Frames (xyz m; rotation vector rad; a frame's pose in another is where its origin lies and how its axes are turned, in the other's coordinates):
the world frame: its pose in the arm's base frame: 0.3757 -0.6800 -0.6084 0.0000 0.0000 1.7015
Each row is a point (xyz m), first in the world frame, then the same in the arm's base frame.
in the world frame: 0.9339 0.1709 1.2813
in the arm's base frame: 0.0845 0.2237 0.6729
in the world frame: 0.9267 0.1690 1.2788
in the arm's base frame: 0.0874 0.2168 0.6704
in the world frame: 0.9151 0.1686 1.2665
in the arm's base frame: 0.0893 0.2053 0.6581
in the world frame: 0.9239 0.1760 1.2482
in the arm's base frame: 0.0808 0.2131 0.6398
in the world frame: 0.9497 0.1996 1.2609
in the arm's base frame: 0.0540 0.2356 0.6525
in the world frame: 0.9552 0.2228 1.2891
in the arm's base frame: 0.0303 0.2380 0.6807
